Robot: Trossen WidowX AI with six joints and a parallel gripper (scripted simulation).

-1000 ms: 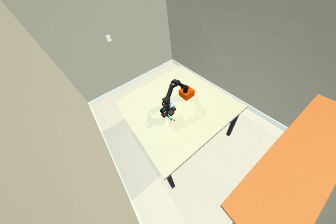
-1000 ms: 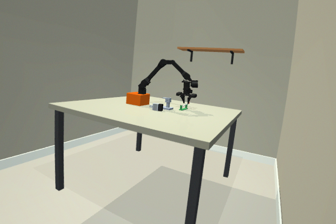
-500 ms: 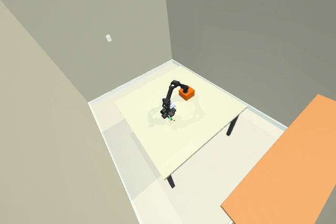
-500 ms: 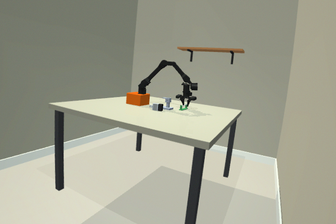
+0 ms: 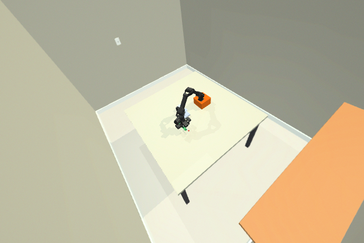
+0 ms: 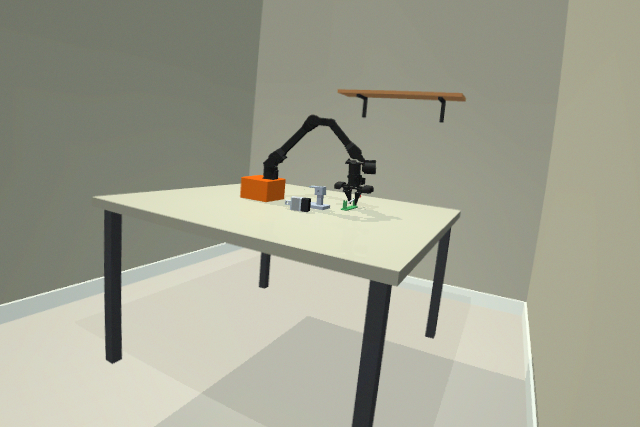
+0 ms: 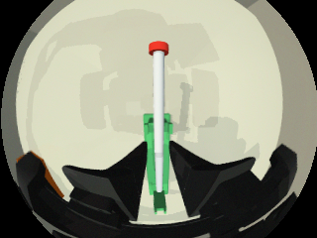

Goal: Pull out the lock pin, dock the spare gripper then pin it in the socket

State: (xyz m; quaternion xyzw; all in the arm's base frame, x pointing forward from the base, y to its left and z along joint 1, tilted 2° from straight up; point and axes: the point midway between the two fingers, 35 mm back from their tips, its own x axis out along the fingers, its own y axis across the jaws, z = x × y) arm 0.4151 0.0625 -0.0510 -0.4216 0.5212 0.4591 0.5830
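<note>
Now: the spare gripper 250 mm to the right of my gripper tip, 200 mm behind it and 10 mm above it. The rest, counted from my gripper tip: grey mount: 150 mm behind, 120 mm to the right, 30 mm above.
</note>
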